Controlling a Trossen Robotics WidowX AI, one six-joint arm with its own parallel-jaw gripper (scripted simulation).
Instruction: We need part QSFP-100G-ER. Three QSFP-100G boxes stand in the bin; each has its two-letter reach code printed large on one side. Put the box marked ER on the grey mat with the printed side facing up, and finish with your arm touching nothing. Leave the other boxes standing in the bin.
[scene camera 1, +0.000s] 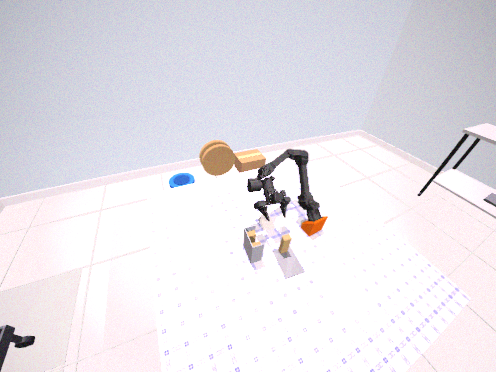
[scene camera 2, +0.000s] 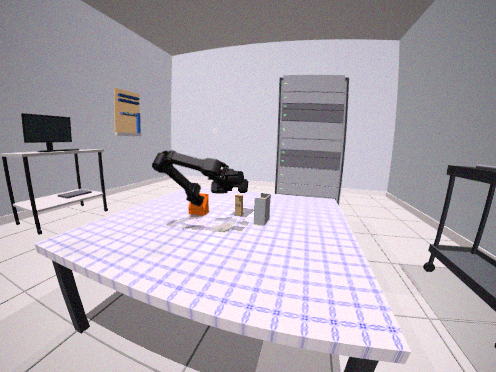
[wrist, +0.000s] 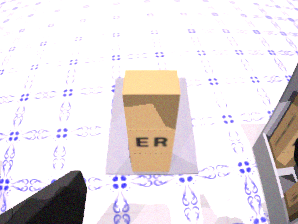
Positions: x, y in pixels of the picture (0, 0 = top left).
Labels:
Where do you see my gripper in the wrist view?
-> At 194, 167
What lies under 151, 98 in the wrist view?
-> A tan box marked ER.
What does my gripper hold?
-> Nothing.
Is my gripper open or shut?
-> Open.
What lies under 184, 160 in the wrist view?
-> A grey mat.

